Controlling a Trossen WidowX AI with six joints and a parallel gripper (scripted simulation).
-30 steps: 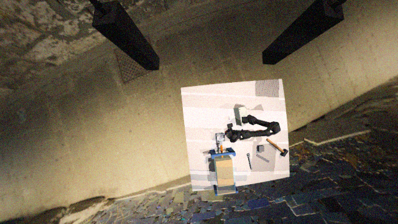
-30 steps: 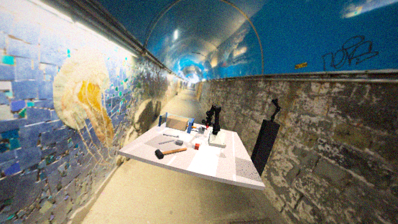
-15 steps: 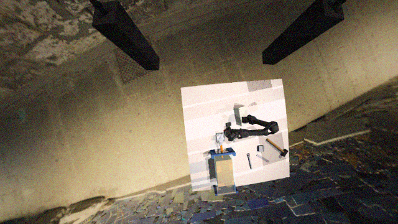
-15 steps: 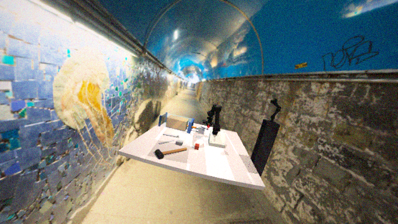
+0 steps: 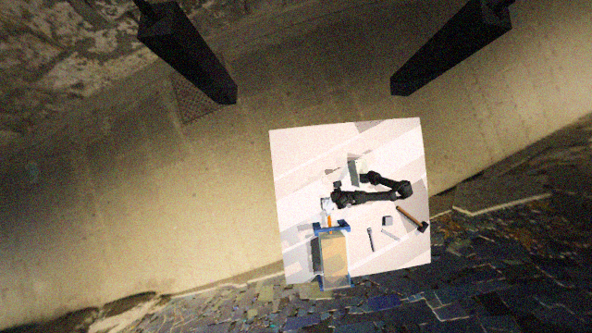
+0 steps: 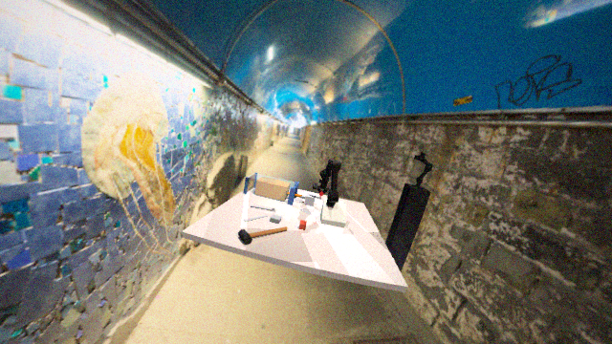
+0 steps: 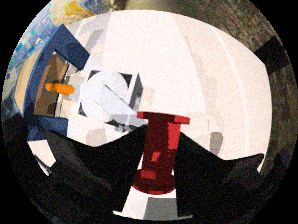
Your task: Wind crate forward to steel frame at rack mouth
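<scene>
My gripper tip is now 250 mm short of the blue steel frame and 30 mm above it. Round my gripper tip: winch handle (30 mm ahead, 30 mm below); hand winch (80 mm ahead, 30 mm to the right, 100 mm below); dark red knob (20 mm to the left).
</scene>
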